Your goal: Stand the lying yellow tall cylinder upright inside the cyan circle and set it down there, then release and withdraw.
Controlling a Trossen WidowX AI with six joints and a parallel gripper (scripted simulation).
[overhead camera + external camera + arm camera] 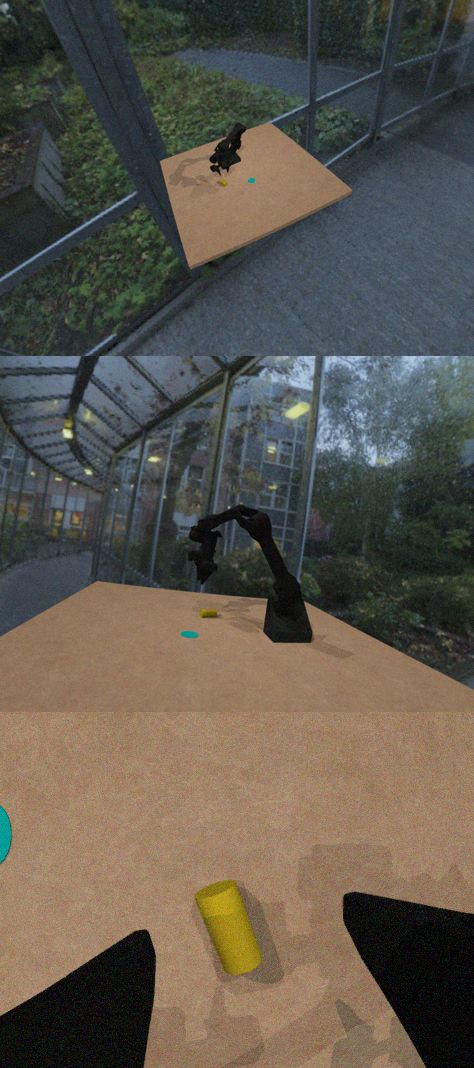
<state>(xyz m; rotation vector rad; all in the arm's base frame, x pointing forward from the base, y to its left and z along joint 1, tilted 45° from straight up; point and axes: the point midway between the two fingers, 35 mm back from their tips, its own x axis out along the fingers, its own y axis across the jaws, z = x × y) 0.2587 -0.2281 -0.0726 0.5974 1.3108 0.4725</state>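
Now: gripper tip 13 cm above the yellow tall cylinder and 5 cm past it. Round my gripper tip: cyan circle 20 cm to the left, 15 cm below, 6 cm ahead.
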